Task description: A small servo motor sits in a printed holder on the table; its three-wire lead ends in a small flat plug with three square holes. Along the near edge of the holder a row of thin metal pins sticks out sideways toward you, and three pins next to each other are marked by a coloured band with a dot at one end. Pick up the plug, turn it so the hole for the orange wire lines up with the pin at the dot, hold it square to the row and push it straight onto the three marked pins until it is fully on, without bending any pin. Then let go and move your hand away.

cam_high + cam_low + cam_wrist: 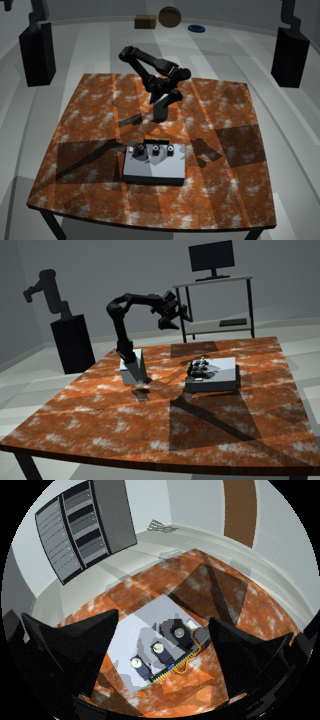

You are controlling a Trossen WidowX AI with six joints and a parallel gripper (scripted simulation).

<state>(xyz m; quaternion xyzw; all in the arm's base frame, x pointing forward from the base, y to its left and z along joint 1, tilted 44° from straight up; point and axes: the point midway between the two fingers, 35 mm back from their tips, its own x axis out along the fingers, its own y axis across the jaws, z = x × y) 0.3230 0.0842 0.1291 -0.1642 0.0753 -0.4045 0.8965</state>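
Now: the blue band 22 cm below my gripper tip, 1 cm to the left of it and 1 cm behind it. Also, from my gripper tip: grey printed holder (27 cm below, 15 cm ahead, 1 cm to the right).
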